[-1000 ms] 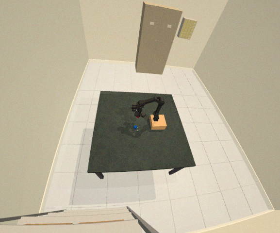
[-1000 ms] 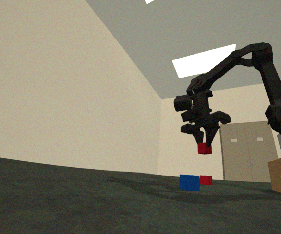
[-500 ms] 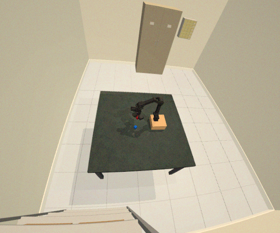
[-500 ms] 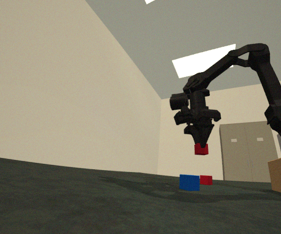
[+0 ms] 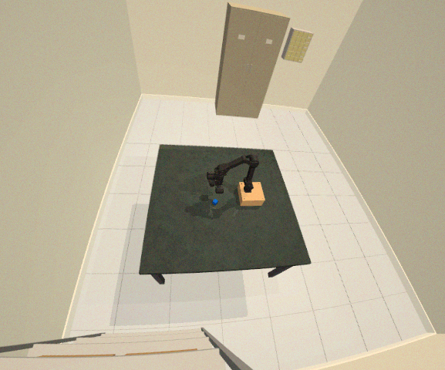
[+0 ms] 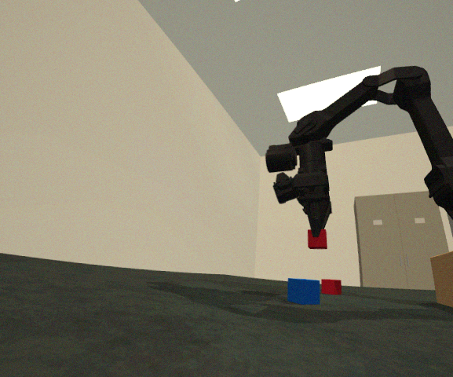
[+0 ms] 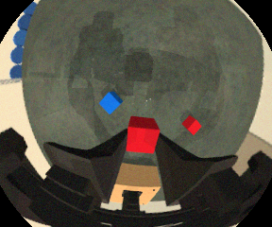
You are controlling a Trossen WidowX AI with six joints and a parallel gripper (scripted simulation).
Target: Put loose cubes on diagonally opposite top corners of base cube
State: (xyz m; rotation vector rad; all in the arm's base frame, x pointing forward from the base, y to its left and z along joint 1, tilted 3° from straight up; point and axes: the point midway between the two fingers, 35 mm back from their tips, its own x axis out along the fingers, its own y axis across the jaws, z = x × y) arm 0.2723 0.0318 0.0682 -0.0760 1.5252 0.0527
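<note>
Now: gripper tip 90 mm above the blue cube, 70 mm to the right of it and 10 mm short of it. From my gripper tip the other things lie so: red cube (right at my gripper tip).
</note>
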